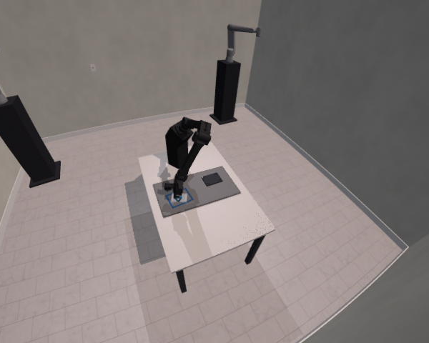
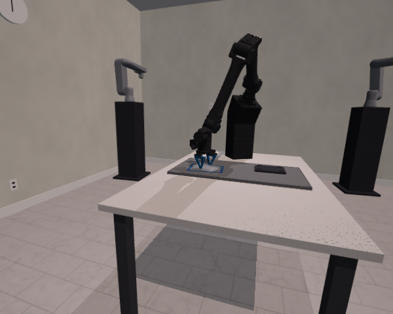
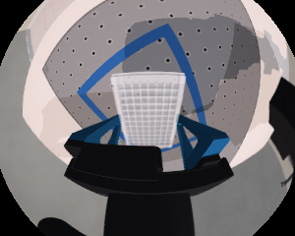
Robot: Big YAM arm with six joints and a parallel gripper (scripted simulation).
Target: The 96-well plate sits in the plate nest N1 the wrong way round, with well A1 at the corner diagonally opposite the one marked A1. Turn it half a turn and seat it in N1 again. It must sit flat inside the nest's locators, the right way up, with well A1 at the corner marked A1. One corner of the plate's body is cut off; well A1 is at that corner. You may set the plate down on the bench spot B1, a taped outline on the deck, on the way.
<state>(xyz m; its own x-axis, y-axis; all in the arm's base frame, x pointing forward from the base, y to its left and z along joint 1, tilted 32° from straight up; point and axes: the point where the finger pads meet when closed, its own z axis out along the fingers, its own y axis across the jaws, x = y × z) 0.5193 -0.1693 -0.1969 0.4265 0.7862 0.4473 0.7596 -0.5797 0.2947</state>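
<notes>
Right now the dark plate nest N1 is 360 mm to the left of my hand, 70 mm behind it and 10 mm below it. From my hand the other things lie so: 96-well plate (10 mm below).
</notes>
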